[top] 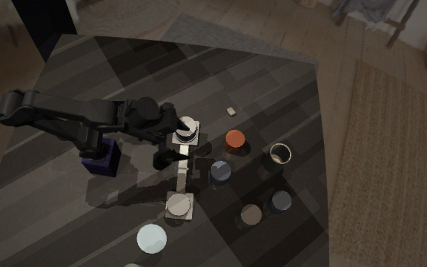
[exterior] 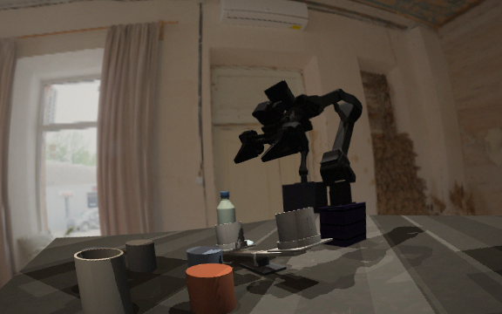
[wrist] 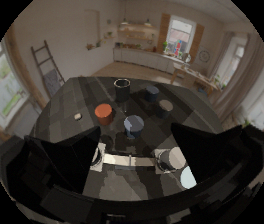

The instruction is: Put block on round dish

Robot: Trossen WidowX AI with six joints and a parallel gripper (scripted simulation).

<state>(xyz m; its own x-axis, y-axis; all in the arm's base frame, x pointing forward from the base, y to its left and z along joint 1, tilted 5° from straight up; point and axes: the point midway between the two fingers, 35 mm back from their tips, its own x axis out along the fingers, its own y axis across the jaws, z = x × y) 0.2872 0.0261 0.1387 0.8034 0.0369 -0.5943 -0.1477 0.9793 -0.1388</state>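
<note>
Right now my gripper tip is 1 cm past the grey block, 14 cm to the left of it and 20 cm above it. From my gripper tip the other things lie so: round pale dish: 9 cm behind, 26 cm to the right, 24 cm below; then orange cylinder: 17 cm ahead, 13 cm to the left, 20 cm below; then small balance: 2 cm behind, 22 cm below.
</note>
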